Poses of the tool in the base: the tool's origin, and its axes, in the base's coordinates. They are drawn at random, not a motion.
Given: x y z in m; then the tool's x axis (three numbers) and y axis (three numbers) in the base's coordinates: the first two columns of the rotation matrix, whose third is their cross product.
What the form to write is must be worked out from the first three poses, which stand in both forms.
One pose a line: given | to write
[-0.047 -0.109 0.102 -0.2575 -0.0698 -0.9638 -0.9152 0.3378 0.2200] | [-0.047 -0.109 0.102 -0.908 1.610 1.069]
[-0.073 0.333 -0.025 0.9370 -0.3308 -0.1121 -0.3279 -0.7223 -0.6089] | [-0.073 0.333 -0.025 -2.430 0.465 -0.006]
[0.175 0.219 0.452 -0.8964 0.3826 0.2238 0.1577 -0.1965 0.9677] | [0.175 0.219 0.452 0.644 1.887 2.228]
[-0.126 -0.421 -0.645 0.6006 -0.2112 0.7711 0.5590 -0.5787 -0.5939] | [-0.126 -0.421 -0.645 -1.923 -0.278 -1.072]
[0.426 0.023 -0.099 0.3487 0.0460 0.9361 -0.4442 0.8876 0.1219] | [0.426 0.023 -0.099 0.388 -1.179 0.328]
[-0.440 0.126 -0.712 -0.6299 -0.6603 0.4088 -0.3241 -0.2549 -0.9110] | [-0.440 0.126 -0.712 -1.200 1.742 -1.972]
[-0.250 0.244 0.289 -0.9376 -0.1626 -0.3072 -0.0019 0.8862 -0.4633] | [-0.250 0.244 0.289 -0.122 2.714 -0.666]
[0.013 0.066 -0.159 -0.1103 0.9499 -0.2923 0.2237 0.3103 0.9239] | [0.013 0.066 -0.159 1.105 1.569 0.904]
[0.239 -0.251 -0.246 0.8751 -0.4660 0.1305 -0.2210 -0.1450 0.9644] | [0.239 -0.251 -0.246 1.730 -0.528 -0.231]
